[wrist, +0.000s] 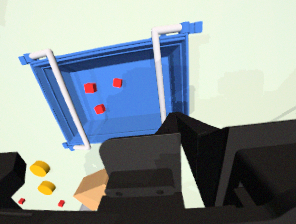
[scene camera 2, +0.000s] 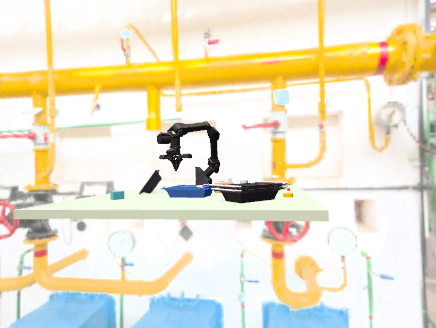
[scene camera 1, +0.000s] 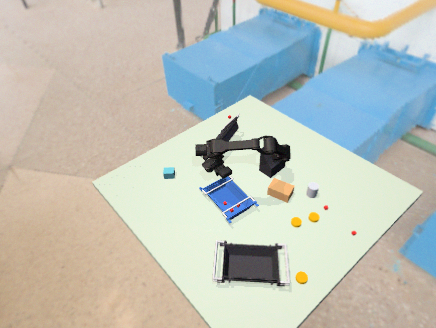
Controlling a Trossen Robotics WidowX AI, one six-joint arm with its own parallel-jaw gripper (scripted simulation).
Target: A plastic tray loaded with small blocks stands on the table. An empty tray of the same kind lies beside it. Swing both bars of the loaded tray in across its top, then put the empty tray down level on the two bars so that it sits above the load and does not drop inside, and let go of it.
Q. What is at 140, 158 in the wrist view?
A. My gripper.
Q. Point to a wire bar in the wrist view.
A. At 165, 29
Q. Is my gripper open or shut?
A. Shut.
